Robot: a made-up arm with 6 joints.
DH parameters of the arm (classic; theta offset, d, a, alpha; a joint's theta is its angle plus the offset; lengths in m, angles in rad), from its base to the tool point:
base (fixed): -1.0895 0 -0.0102 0
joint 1: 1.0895 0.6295 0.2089 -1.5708
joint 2: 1.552 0 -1.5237 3.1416
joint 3: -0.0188 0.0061 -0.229 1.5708
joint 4: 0 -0.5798 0.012 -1.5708
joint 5: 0 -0.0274 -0.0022 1.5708
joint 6: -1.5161 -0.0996 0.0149 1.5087
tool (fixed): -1.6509 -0.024 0 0
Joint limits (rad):
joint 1: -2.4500..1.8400
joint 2: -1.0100..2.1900
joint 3: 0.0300..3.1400
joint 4: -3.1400..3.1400
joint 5: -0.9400..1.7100
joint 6: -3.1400..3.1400
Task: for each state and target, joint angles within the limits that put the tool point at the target. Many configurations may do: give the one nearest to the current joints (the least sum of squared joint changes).
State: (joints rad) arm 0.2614 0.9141 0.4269 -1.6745 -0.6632 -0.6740
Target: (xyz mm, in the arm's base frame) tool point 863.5 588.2 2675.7
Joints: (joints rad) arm 0.5259 0.2888 0.8024 -1.7180 -0.6504 -0.6842
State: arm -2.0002 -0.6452 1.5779 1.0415 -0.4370 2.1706
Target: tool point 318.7 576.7 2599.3
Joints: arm -2.1704 -0.2178 1.8614 1.0302 -0.4803 2.1571
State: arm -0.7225 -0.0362 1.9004 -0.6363 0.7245 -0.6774
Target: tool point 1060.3 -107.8 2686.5
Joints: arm -0.1239 0.5113 1.4747 -0.6033 0.6163 -0.6529
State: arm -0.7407 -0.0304 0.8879 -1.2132 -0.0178 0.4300
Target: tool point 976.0 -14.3 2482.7
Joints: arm -0.0783 0.1102 0.2665 -1.1430 -0.1448 0.4529
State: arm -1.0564 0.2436 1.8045 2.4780 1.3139 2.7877
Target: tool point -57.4 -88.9 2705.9
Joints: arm -1.9248 0.0991 1.8164 3.1400 1.2982 2.9566
